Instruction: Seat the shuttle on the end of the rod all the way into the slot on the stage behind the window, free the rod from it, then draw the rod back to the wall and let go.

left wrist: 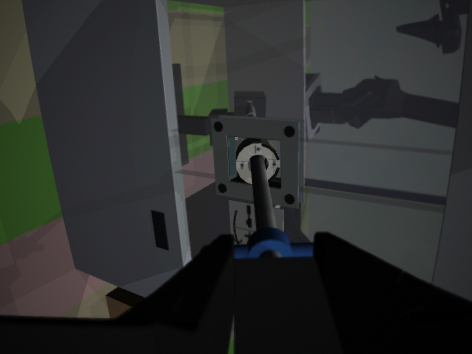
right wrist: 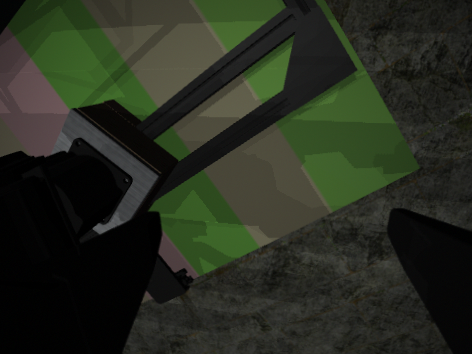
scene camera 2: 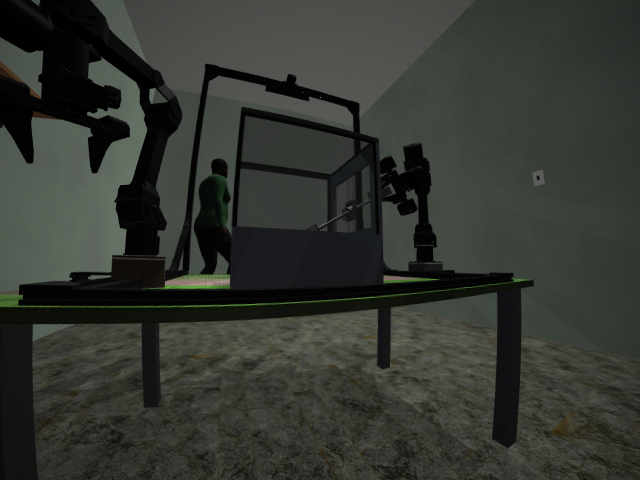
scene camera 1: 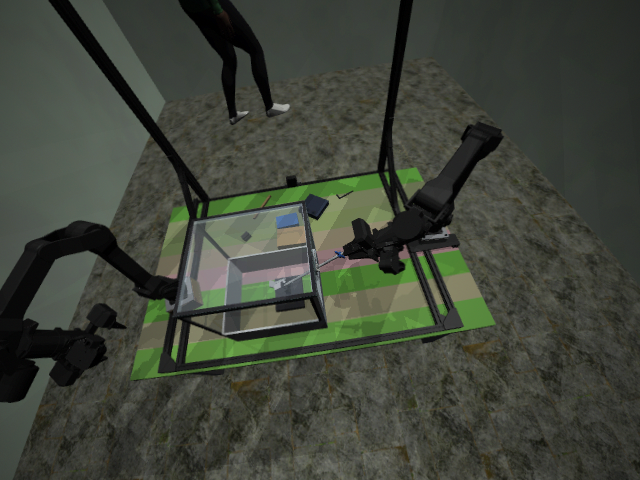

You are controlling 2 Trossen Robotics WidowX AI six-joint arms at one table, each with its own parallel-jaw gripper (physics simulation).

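Frame: origin at the left arm's base, x ahead, y left, z up, level; centimetres.
Seen in the pictures: left gripper, fingertip midpoint: (left wrist: pixel 273 247) (scene camera 1: pixel 346 256); right gripper, fingertip midpoint: (left wrist: pixel 394 10) (right wrist: pixel 274 222) (scene camera 2: pixel 65 168) (scene camera 1: pixel 116 342); left arm's base, origin of the base link: (scene camera 2: pixel 425 262) (scene camera 1: pixel 431 227); right arm's base, origin of the base link: (right wrist: pixel 92 182) (scene camera 2: pixel 140 255).
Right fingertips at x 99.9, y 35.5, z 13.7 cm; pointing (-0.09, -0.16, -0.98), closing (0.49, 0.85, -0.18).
Note:
Offsets run from my right fingertips to a thing's middle. "*": to the spot under its first point.
The left gripper (scene camera 1: pixel 345 253) (left wrist: pixel 274 246) is shut on the blue handle {* dx -63.5, dy -17.8, dz +5.3 cm} (scene camera 1: pixel 339 254) (left wrist: pixel 270 242) of the rod, outside the box wall. The grey rod (scene camera 1: pixel 325 264) (scene camera 2: pixel 333 221) (left wrist: pixel 263 200) passes through the round joint {* dx -57.5, dy -16.8, dz +0.0 cm} (left wrist: pixel 242 165) in the square port plate {* dx -56.6, dy -16.9, dz -1.8 cm} (left wrist: pixel 221 160) and slants down inside. The light grey shuttle {dx -44.5, dy -14.9, dz -6.4 cm} (scene camera 1: pixel 277 283) is at the rod's inner end, over or beside the dark stage (scene camera 1: pixel 292 302); whether it sits in the slot cannot be told. The right gripper (scene camera 2: pixel 62 165) (right wrist: pixel 275 215) is open and empty, away from the box.
The clear-topped, dark-framed box (scene camera 1: pixel 248 304) (scene camera 2: pixel 305 258) stands on the striped table. Blue {dx -44.0, dy -47.6, dz -17.8 cm} (scene camera 1: pixel 287 220) and tan {dx -46.6, dy -38.2, dz -16.8 cm} (scene camera 1: pixel 291 237) blocks and a small dark cube {dx -25.9, dy -43.2, dz -18.5 cm} (scene camera 1: pixel 246 236) show through its top. A navy block {dx -55.4, dy -55.5, dz -18.4 cm} (scene camera 1: pixel 316 206) and a black angled tool {dx -70.1, dy -62.3, dz -19.4 cm} (scene camera 1: pixel 344 194) lie behind it.

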